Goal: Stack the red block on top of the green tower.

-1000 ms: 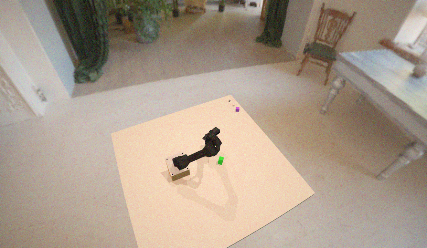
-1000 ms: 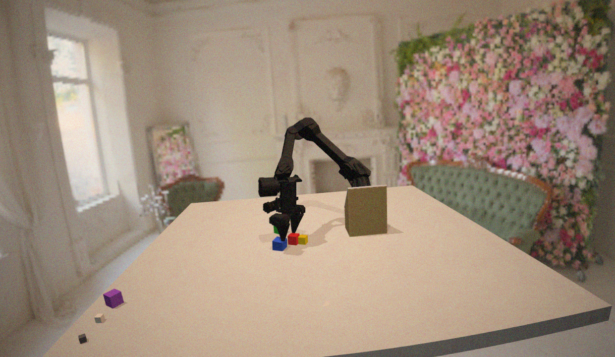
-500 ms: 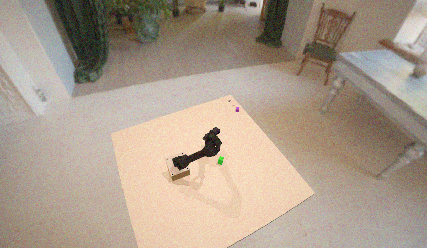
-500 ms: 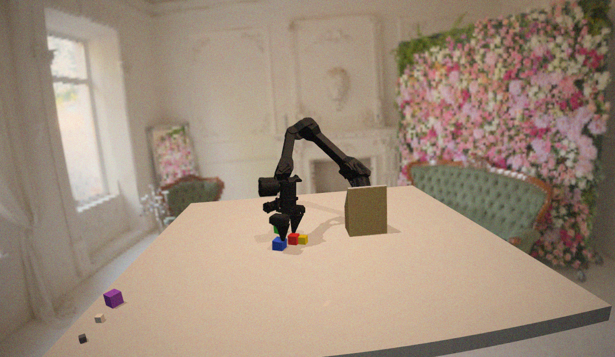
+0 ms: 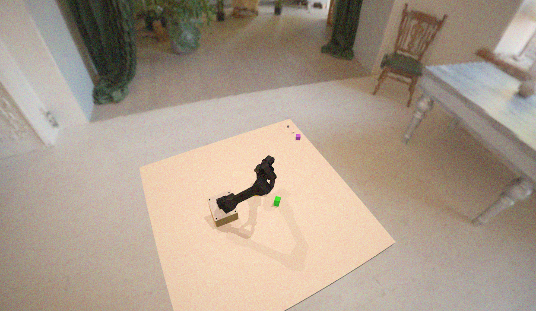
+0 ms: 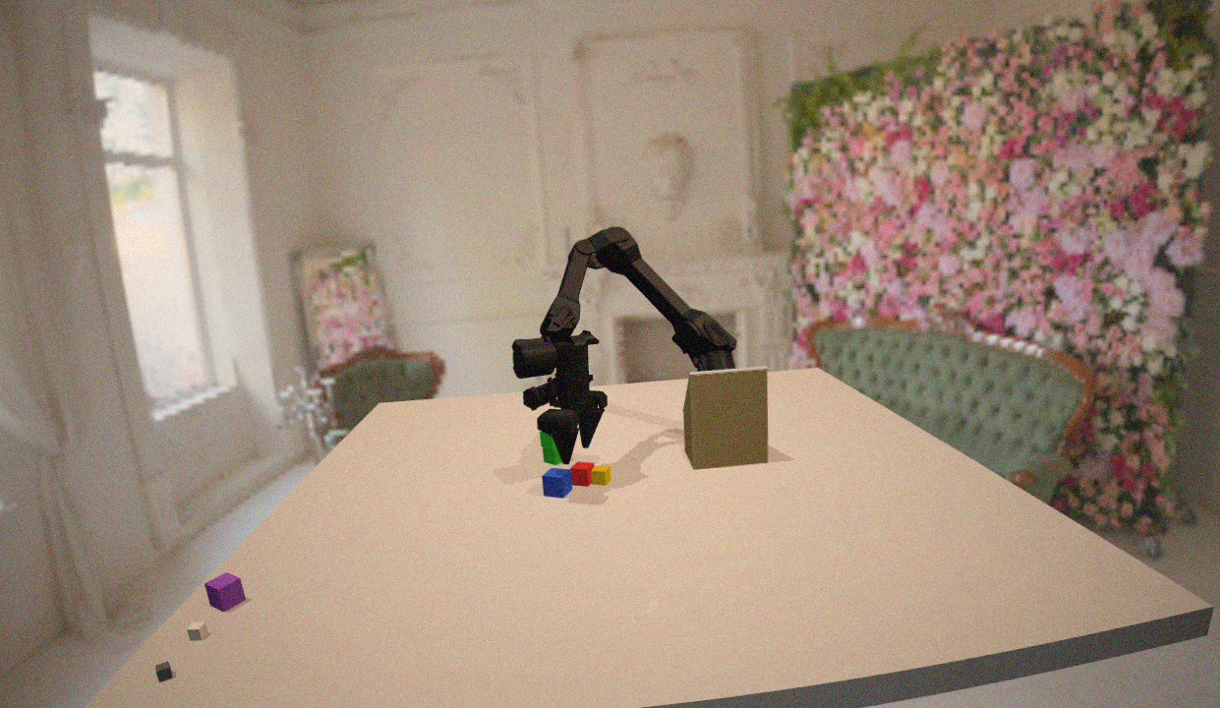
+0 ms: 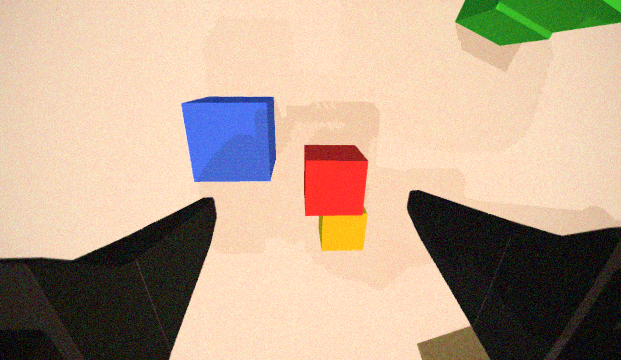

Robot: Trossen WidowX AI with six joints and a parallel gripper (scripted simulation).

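My gripper tip is 4 cm above the red block, 1 cm to the left of it and 1 cm past it. Also, from my gripper tip: blue block: 4 cm below, 4 cm ahead, 3 cm to the left; then purple cube: 48 cm ahead, 35 cm to the left, 4 cm below; then small yellow block: 4 cm below, 4 cm behind, 1 cm to the right.
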